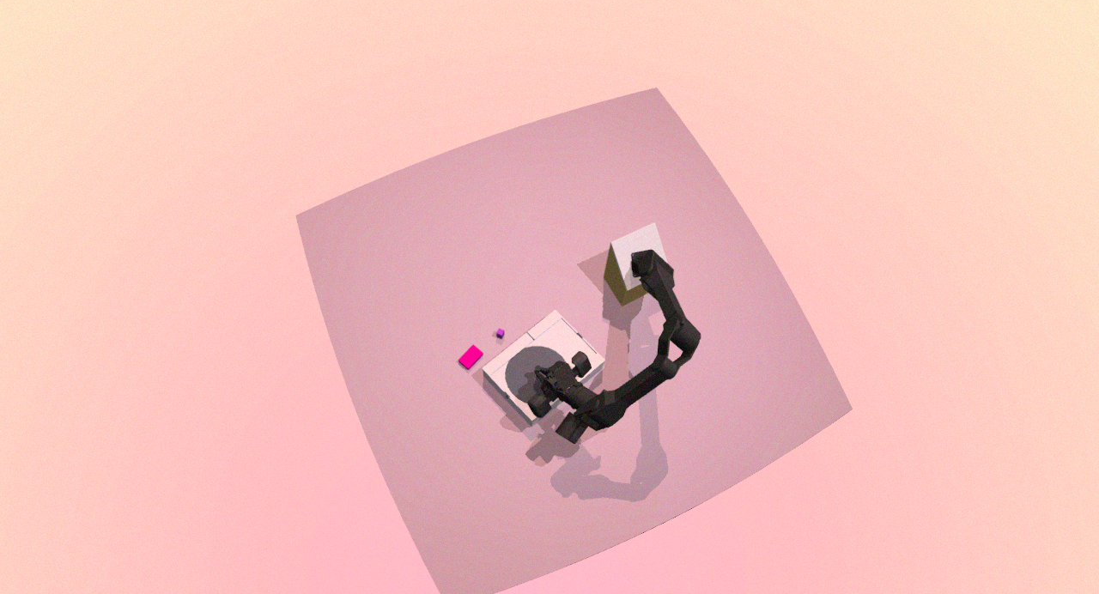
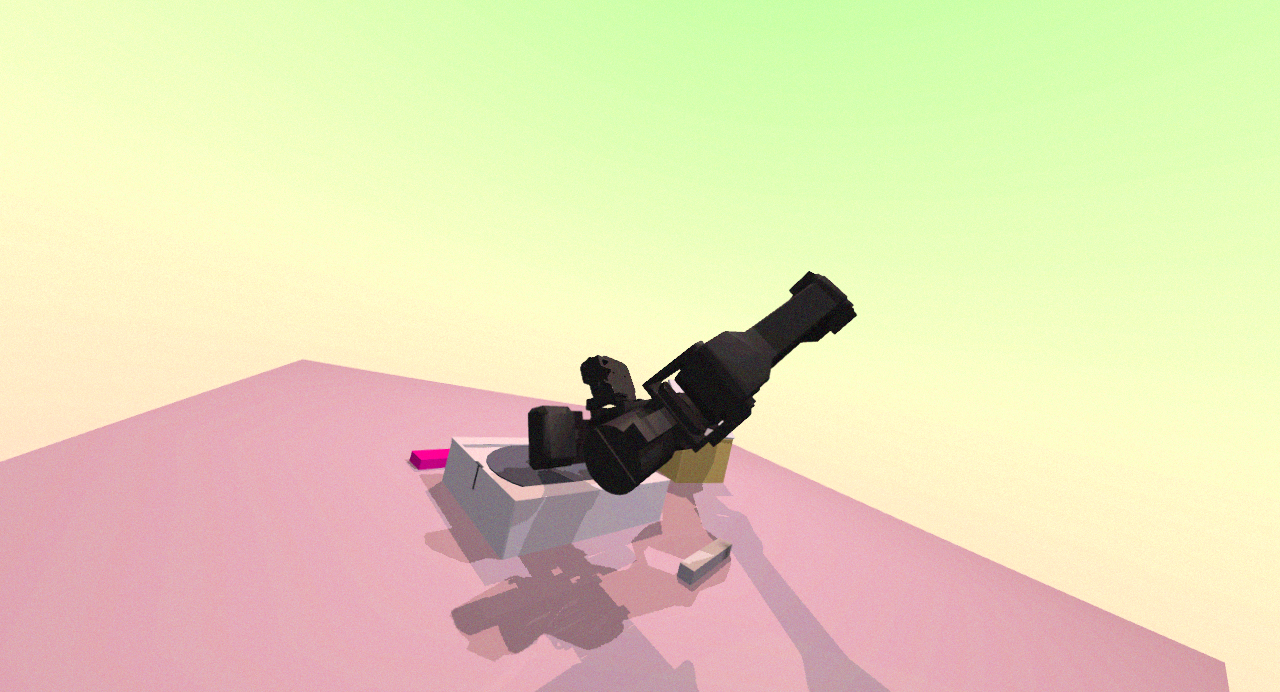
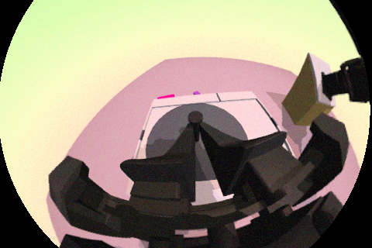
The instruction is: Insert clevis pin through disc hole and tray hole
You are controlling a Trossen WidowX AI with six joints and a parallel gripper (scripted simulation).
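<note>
Right now the steel tray is 3 cm behind my gripper tip, 2 cm to the right of it and 4 cm below it. Round my gripper tip: purple cube (5 cm ahead, 15 cm to the right, 8 cm below); clevis pin (1 cm below); grey disc (3 cm below).
</note>
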